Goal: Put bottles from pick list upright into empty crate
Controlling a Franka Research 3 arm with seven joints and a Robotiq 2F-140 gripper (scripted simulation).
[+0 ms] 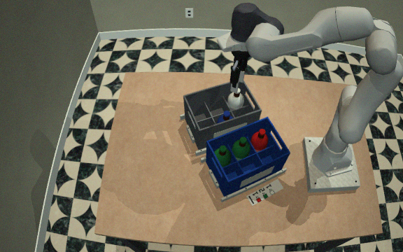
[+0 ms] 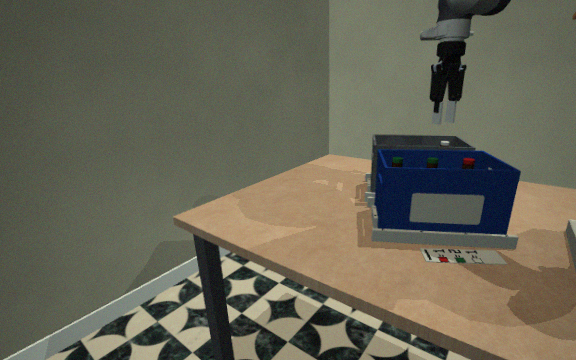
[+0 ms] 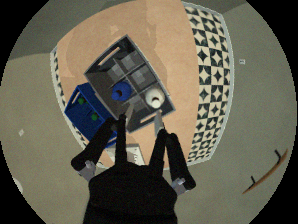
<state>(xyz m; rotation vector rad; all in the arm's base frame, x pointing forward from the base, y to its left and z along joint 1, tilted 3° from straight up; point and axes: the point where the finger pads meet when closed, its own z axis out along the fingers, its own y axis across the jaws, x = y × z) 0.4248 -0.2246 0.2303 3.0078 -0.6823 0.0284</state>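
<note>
Now: the white bottle 17 cm below my hand, 3 cm to the right of it and 1 cm behind it. Also, from my hand: red bottle (17 cm to the left, 17 cm below, 10 cm behind); then grey crate (17 cm below, 6 cm ahead, 5 cm to the left); then blue bottle (17 cm below, 9 cm to the left, 4 cm ahead).
</note>
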